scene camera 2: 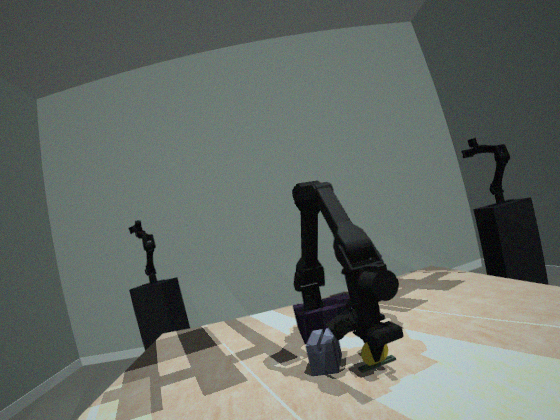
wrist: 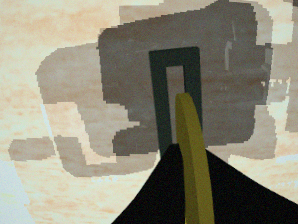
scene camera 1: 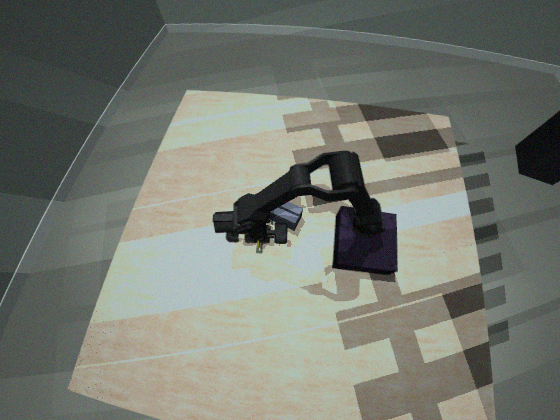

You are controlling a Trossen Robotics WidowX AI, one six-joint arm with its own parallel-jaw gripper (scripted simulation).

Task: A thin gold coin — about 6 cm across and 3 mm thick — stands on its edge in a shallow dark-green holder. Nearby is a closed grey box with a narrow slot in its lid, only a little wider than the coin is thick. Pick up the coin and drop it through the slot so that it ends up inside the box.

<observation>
my gripper: scene camera 2; wrist; scene camera 1 259,240
same spot on my gripper: [wrist: 230,189] = [scene camera 2: 364,342]
</observation>
